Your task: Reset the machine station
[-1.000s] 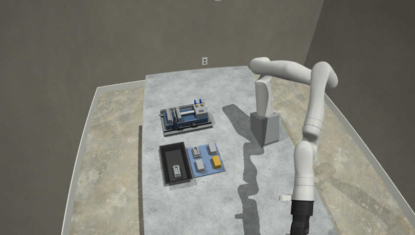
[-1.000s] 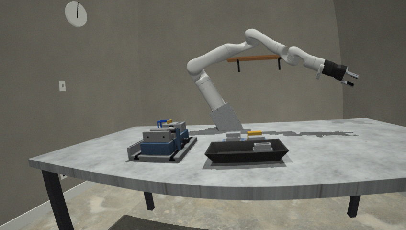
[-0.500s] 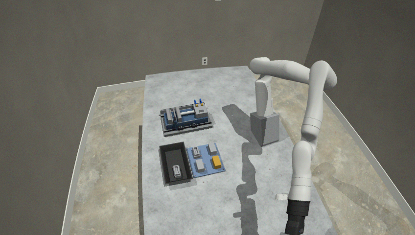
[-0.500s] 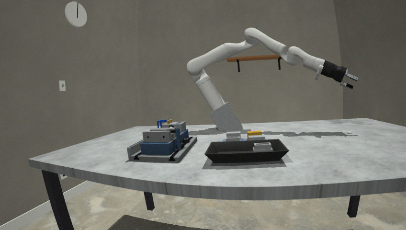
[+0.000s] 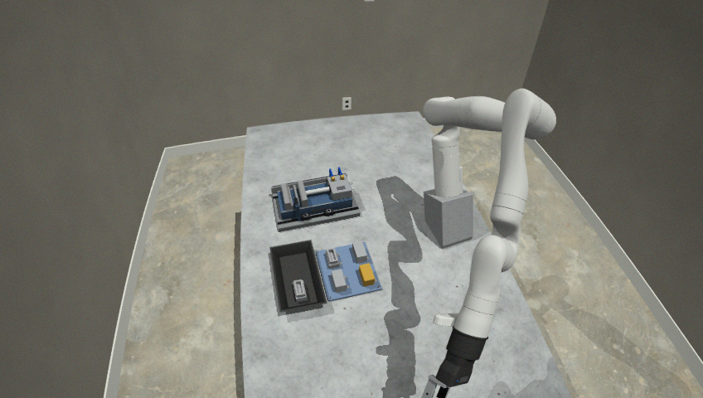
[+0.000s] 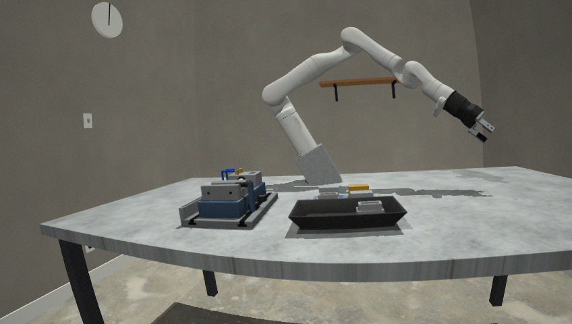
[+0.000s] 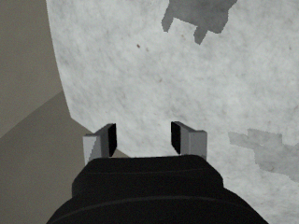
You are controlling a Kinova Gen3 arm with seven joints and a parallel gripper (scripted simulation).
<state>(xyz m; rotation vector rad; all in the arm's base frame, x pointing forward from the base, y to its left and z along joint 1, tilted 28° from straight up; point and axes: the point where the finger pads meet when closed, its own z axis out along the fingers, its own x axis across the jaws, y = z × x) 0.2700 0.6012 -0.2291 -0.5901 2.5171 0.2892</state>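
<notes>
My hand is 43 cm to the left of the yellow brass blank, 16 cm above it and 6 cm short of it. From my hand the other things lie so: vise 77 cm to the right, 18 cm ahead, 15 cm below.
</notes>
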